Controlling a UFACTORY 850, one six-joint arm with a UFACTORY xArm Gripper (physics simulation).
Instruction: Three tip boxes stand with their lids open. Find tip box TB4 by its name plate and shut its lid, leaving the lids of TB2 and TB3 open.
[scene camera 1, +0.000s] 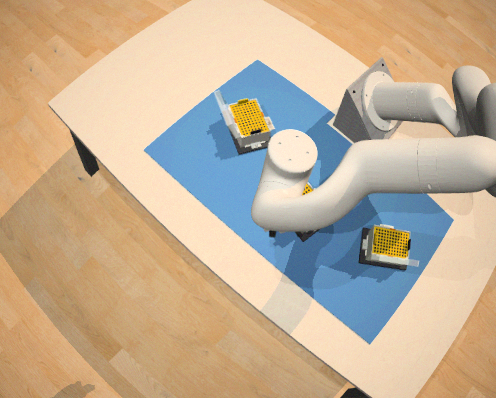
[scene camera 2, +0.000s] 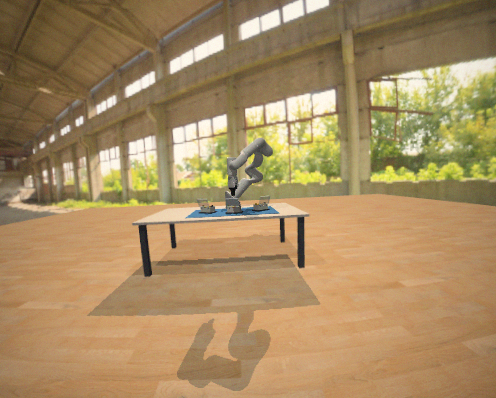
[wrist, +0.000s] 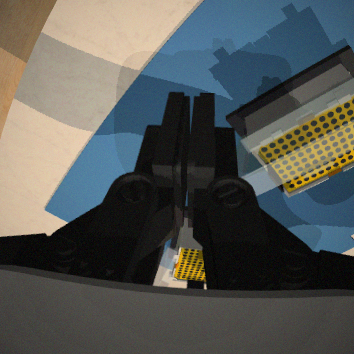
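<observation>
TB4 (scene camera 1: 308, 190) (scene camera 2: 234, 210) (wrist: 320, 142) is the middle box, with a yellow tip rack; the arm hides most of it in scene camera 1. Its clear lid (wrist: 260, 181) appears raised as a slanting translucent panel in the wrist view. TB2 (scene camera 1: 249, 118) (scene camera 2: 207, 208) and TB3 (scene camera 1: 391, 242) (scene camera 2: 261, 205) (wrist: 190, 265) stand with lids open. No name plate is readable. My gripper (scene camera 1: 272, 233) (scene camera 2: 233, 190) (wrist: 192, 123) is shut and empty, above the mat beside TB4, on its front-left side. Contact with the lid cannot be seen.
The boxes stand on a blue mat (scene camera 1: 195, 160) (wrist: 100, 165) on the pale table (scene camera 1: 125, 90) (scene camera 2: 165, 215) (wrist: 60, 165). The table's front edge runs close to the mat. The robot base (scene camera 1: 350, 112) is behind the boxes, and the arm (scene camera 1: 400, 165) reaches over TB4.
</observation>
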